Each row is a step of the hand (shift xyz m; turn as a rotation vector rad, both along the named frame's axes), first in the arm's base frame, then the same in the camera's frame.
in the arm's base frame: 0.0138 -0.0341 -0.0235 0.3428 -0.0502 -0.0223
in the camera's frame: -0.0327 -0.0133 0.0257 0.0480 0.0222 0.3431
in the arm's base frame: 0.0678 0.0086 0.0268 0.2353 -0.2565 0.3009
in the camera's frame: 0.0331 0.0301 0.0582 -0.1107 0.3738 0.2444
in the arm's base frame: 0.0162 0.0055 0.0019 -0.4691 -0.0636 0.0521
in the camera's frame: 0.0102 0.0020 0.0137 -0.1850 0.0221 -0.4383
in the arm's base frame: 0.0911 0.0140 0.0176 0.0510 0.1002 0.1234
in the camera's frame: 0.0431 0.0221 0.0804 0.1335 0.1002 0.0031
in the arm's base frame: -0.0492 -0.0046 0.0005 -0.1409 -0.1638 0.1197
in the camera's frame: -0.0185 -0.0030 -0.0457 -0.1698 0.1417 -0.1100
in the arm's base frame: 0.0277 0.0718 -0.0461 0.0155 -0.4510 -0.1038
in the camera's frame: 0.0659 -0.0591 0.0148 -0.4384 0.0085 0.1489
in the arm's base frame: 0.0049 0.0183 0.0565 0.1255 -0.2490 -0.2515
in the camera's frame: 0.0300 0.0507 -0.0089 -0.2474 -0.1722 0.2239
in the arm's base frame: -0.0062 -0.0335 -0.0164 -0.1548 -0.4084 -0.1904
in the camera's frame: -0.0365 -0.0085 0.0054 -0.4655 -0.1012 -0.0109
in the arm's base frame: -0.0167 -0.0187 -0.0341 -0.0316 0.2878 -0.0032
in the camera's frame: -0.0292 -0.0301 -0.0057 0.2594 -0.0745 -0.1049
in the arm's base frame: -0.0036 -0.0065 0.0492 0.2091 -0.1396 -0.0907
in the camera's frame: 0.0028 0.0488 -0.0094 -0.0883 -0.0351 0.2498
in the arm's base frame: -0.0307 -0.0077 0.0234 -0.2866 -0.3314 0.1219
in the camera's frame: -0.0114 0.0216 -0.0309 -0.3684 0.1702 -0.2053
